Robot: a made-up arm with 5 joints. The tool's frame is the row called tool.
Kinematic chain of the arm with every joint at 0, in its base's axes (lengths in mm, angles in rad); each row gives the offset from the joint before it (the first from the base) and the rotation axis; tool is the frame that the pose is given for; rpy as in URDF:
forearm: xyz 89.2 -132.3 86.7 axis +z
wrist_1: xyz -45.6 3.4 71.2 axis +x
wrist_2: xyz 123.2 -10 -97.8 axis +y
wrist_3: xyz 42.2 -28 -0.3 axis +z
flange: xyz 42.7 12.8 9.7 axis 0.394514 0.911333 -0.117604
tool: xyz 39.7 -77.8 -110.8 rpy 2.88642 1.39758 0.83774
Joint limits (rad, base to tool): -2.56..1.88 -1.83..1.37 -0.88..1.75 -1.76..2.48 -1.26..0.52
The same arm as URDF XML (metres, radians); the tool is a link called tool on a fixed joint. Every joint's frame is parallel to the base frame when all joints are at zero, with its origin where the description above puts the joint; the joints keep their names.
<robot name="arm">
  <joint name="forearm" type="revolute">
    <parent link="base"/>
    <child link="link1"/>
    <origin xyz="0.0892 -0.1323 0.0867" rpy="0 0 0"/>
    <axis xyz="0 0 1"/>
    <limit lower="-2.56" upper="1.88"/>
  </joint>
  <joint name="wrist_1" type="revolute">
    <parent link="link1"/>
    <child link="link2"/>
    <origin xyz="-0.0456 0.0034 0.0712" rpy="0 0 0"/>
    <axis xyz="1 0 0"/>
    <limit lower="-1.83" upper="1.37"/>
  </joint>
  <joint name="wrist_2" type="revolute">
    <parent link="link2"/>
    <child link="link3"/>
    <origin xyz="0.1232 -0.01 -0.0978" rpy="0 0 0"/>
    <axis xyz="0 1 0"/>
    <limit lower="-0.88" upper="1.75"/>
  </joint>
  <joint name="wrist_3" type="revolute">
    <parent link="link3"/>
    <child link="link4"/>
    <origin xyz="0.0422 -0.028 -0.0003" rpy="0 0 0"/>
    <axis xyz="0 0 1"/>
    <limit lower="-1.76" upper="2.48"/>
  </joint>
  <joint name="flange" type="revolute">
    <parent link="link4"/>
    <child link="link5"/>
    <origin xyz="0.0427 0.0128 0.0097" rpy="0 0 0"/>
    <axis xyz="0.394514 0.911333 -0.117604"/>
    <limit lower="-1.26" upper="0.52"/>
  </joint>
  <joint name="tool_fixed" type="fixed">
    <parent link="link5"/>
    <child link="tool"/>
    <origin xyz="0.0397 -0.0778 -0.1108" rpy="2.8864 1.3976 0.8377"/>
  </joint>
  <link name="base"/>
  <link name="link1"/>
  <link name="link2"/>
  <link name="link3"/>
  <link name="link4"/>
  <link name="link5"/>
  <link name="tool"/>
</robot>

